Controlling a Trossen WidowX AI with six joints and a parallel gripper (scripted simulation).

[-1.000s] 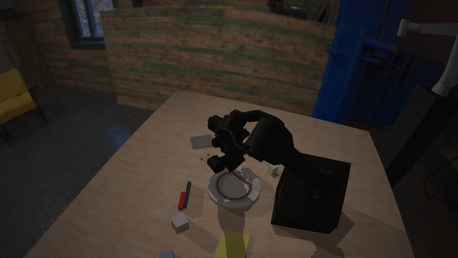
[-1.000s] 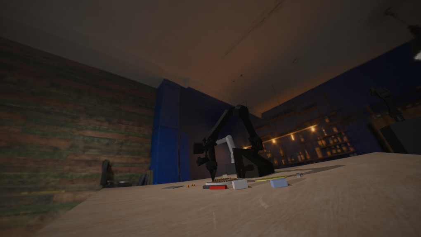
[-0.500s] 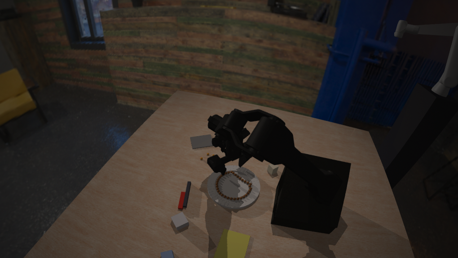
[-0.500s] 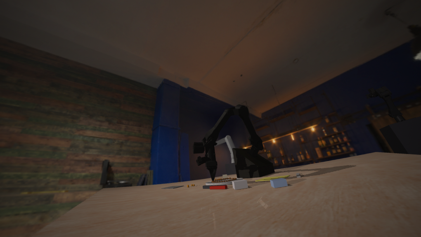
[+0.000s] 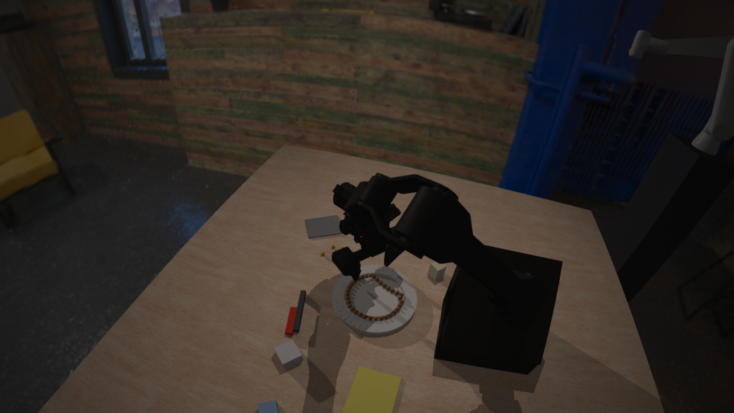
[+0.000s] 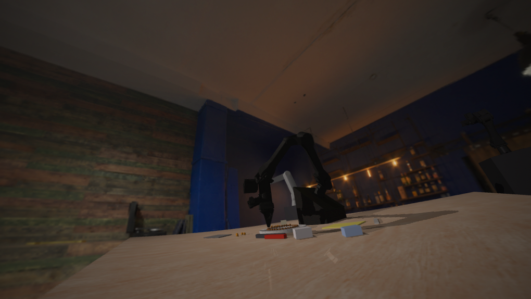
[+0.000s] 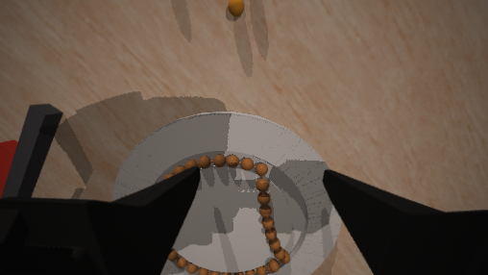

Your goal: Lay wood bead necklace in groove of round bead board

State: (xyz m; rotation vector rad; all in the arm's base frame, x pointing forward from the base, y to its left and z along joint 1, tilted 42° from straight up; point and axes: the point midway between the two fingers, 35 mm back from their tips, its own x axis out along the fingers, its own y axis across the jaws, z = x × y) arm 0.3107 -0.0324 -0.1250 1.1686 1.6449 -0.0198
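Right now my gripper tip is 2 cm past the round white bead board, 6 cm to the right of it and 1 cm above it. Round my gripper tip: grey tile 17 cm ahead, 15 cm to the right, 2 cm below; then dark bar 14 cm ahead, 16 cm to the left, 2 cm below; then pale cube 16 cm behind, 5 cm to the right.
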